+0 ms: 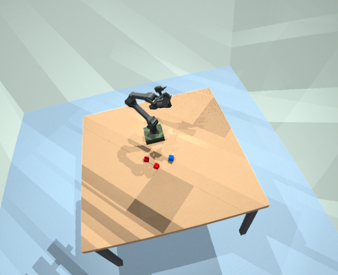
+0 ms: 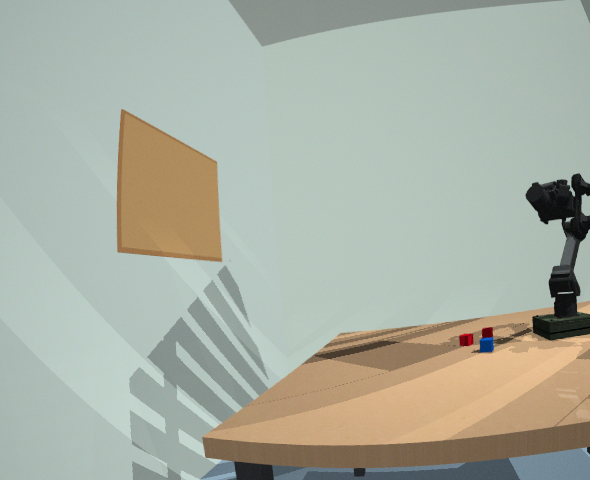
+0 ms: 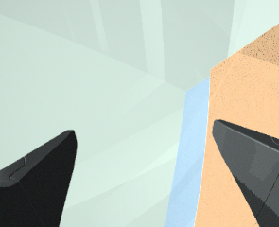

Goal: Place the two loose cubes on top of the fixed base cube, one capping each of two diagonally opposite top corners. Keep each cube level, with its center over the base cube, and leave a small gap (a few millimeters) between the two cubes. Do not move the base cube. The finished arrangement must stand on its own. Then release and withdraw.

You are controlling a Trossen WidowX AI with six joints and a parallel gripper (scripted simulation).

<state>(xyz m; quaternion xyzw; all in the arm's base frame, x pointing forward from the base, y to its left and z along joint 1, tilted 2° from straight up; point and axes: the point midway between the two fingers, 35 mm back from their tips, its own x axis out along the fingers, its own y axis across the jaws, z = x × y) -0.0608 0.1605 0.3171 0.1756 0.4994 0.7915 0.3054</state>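
My gripper tip is 38 cm short of the blue cube, 8 cm to the left of it and 35 cm above it.
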